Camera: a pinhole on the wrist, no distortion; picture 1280 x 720 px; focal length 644.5 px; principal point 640.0 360.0 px. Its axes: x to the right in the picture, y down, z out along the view. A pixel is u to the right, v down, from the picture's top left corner.
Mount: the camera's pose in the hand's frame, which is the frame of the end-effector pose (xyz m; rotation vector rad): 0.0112 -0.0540 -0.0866 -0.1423 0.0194 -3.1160
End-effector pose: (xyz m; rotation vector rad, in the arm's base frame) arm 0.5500 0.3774 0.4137 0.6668 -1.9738 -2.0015
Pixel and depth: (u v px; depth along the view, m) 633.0 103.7 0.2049
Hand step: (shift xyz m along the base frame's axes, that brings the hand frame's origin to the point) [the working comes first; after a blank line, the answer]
In the camera's frame: -0.0022 -0.0815 0.2049

-0.0871 0.0875 0.0177
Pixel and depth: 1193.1 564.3 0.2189
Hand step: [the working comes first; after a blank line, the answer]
In the camera's frame: 0.1879 0.0694 0.2189

0.0795 0.2100 -0.1100
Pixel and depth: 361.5 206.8 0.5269
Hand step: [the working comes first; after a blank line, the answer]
In the camera's frame: -0.2277 -0.1252 0.5269

-0.4576 0.2258 0.0190
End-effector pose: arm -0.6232 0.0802 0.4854 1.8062 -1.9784 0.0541
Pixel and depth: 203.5 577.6 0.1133
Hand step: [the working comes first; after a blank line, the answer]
In the camera's frame: -0.0767 0.0383 0.1133

0.0784 -0.1111 -0.0067
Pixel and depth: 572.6 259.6 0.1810
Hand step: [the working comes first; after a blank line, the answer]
In the camera's frame: -0.0189 -0.0282 0.1810

-0.0034 -0.0771 -0.0737
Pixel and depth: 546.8 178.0 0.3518
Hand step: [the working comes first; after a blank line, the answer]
In the camera's frame: -0.0509 -0.0993 0.3518

-0.1226 -0.1655 -0.1887
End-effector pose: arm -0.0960 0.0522 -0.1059 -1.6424 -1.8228 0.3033
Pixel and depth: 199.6 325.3 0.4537
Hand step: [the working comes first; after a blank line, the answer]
In the camera's frame: -0.3100 -0.0244 0.4537

-0.2243 0.4222 -0.1270
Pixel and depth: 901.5 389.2 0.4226
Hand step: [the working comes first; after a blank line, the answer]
In the camera's frame: 0.1715 0.0191 0.4226

-0.2764 -0.0420 -0.2554
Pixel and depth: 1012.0 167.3 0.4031
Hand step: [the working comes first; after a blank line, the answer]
In the camera's frame: 0.2327 -0.1205 0.4031

-0.1590 -0.0818 -0.3463
